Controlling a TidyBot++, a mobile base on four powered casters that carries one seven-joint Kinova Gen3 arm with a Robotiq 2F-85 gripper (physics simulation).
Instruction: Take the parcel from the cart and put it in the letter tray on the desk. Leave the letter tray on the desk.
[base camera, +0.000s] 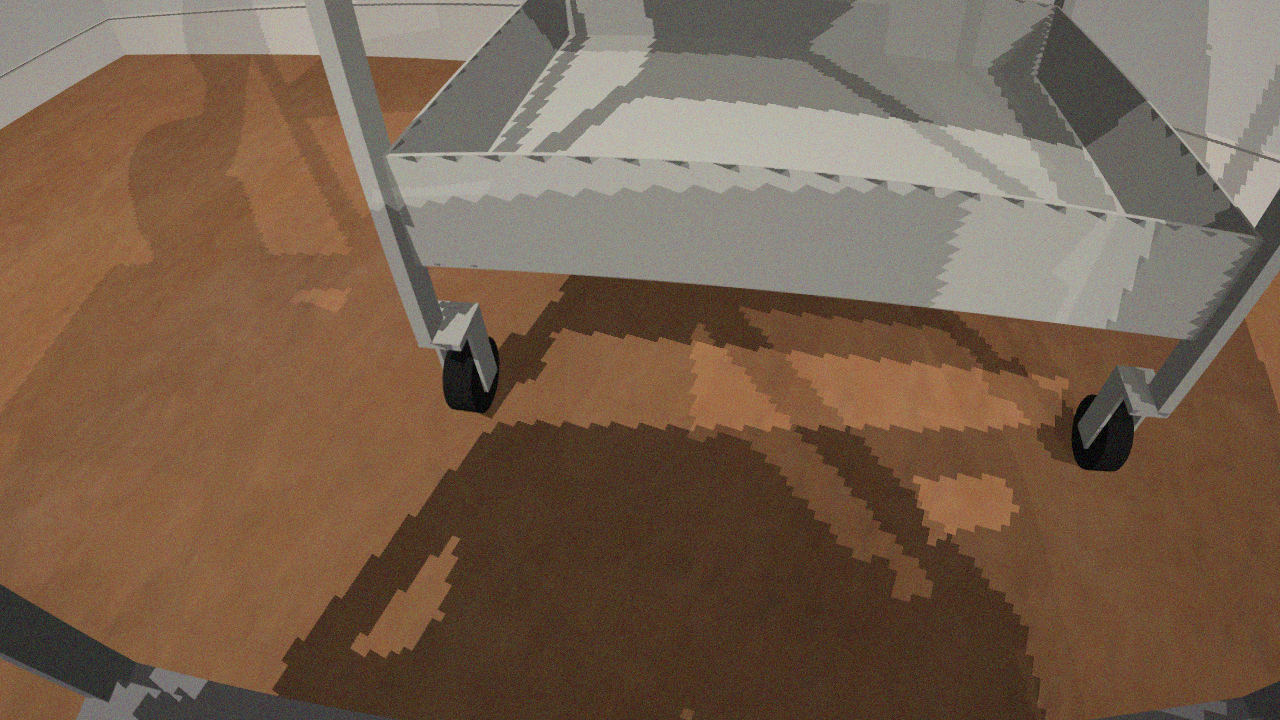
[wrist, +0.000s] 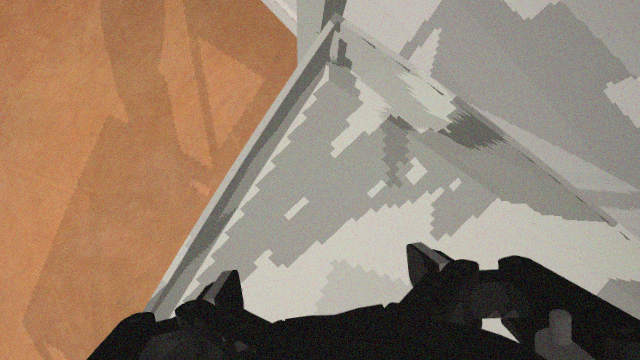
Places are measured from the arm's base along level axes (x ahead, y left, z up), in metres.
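Pixels of known places: gripper, between the fingertips: (wrist: 325, 276).
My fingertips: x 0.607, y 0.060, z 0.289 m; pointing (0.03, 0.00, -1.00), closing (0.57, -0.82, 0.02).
For each thing: its top centre in the pictures, then the offset to it from my fingertips. "*": a spot on its surface instead. Level surfaces: height alone.
- cart leg, a spot on its surface: (base camera: 371, 134) * 0.233 m back, 0.086 m left, 0.471 m down
- black wheel, a spot on its surface: (base camera: 469, 377) * 0.233 m back, 0.074 m left, 0.643 m down
- Brown floor, height of its surface: 0.685 m down
The light grey cart (base camera: 680, 228) (wrist: 275, 126) stands ahead in the base camera view, with a walled shelf, legs and black wheels showing. In the wrist view a corner of a walled cart tray lies below and beyond the fingers. My gripper (wrist: 325, 276) is open, with nothing between its fingers, and is over the tray beside its left wall in that view. Its black body hides the near part of the tray. The parcel, the desk and the letter tray do not show in either view.
A cart leg (base camera: 371, 134) stands at the left, above a black wheel (base camera: 469, 377). Another black wheel (base camera: 1102, 434) is at the right. Brown floor (base camera: 179, 376) (wrist: 150, 210) lies around the cart, and pale walls (base camera: 53, 71) stand behind. Dark base edges show at the bottom.
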